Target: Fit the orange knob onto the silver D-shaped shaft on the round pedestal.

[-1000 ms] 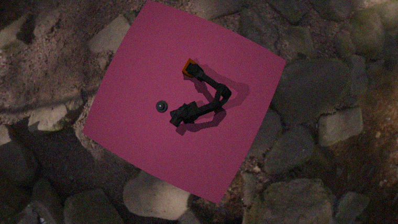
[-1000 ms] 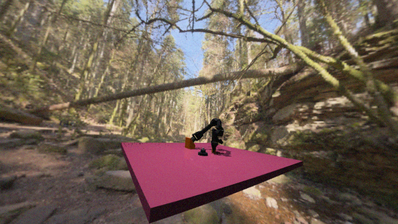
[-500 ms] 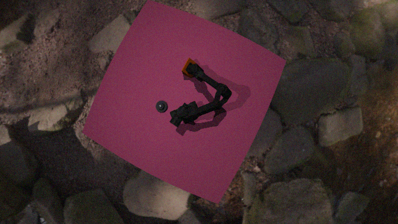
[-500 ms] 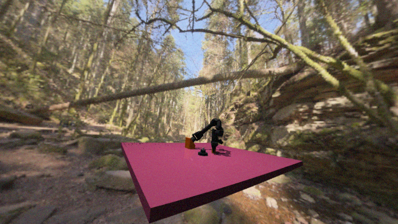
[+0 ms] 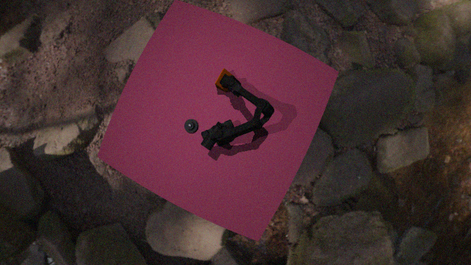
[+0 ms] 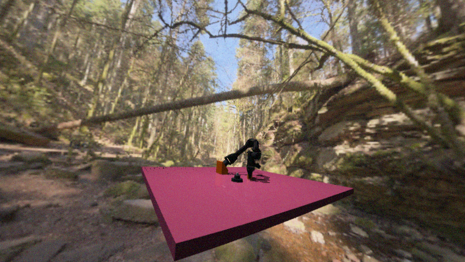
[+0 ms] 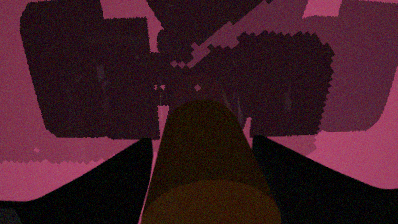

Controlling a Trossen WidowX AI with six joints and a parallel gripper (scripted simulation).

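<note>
Right now my gripper tip is 3 cm below the orange knob. Also, from my gripper tip: pedestal 6 cm ahead, 16 cm to the right, 2 cm above.
</note>
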